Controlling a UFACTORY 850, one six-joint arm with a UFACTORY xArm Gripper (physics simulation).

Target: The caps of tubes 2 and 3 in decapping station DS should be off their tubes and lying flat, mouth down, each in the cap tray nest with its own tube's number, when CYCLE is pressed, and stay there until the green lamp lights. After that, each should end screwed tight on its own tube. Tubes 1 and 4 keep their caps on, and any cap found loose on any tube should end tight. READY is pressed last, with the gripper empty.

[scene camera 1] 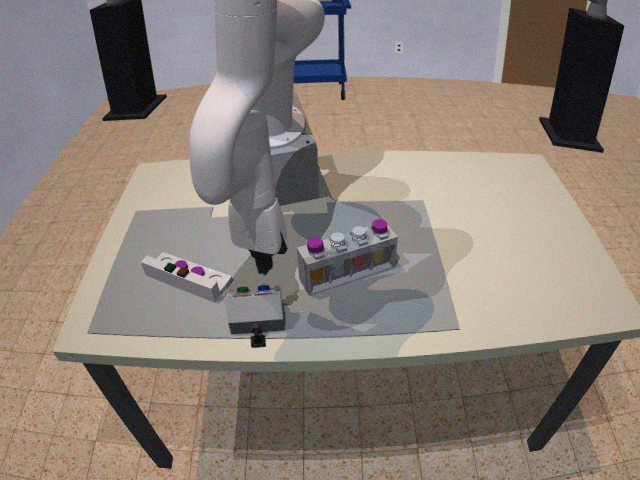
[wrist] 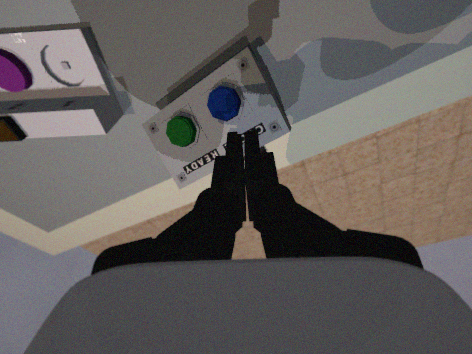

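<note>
My gripper (scene camera 1: pixel 264 271) (wrist: pixel 244 152) is shut and empty, above the control box (scene camera 1: pixel 254 310) (wrist: pixel 259 102). In the wrist view its fingertips overlap the box's lettering, beside the blue button (wrist: pixel 224 103) (scene camera 1: pixel 263 287); the green button (wrist: pixel 181 131) (scene camera 1: pixel 242 290) is to the left. Two magenta caps (scene camera 1: pixel 180 264) (scene camera 1: pixel 197 270) lie flat in the middle nests of the cap tray (scene camera 1: pixel 180 283) (wrist: pixel 92 60). In the decapping station (scene camera 1: pixel 303 266), the two middle tubes (scene camera 1: pixel 337 239) (scene camera 1: pixel 359 234) show no magenta caps. The end tubes carry magenta caps (scene camera 1: pixel 315 244) (scene camera 1: pixel 379 226). Cap tightness cannot be told.
A dark green square (scene camera 1: pixel 169 267) and an amber square (scene camera 1: pixel 182 271) (wrist: pixel 10 129) sit on the tray's front part. A small black block (scene camera 1: pixel 257 340) is at the control box's front, near the table edge. No lit green lamp is visible. The station stands right of my gripper.
</note>
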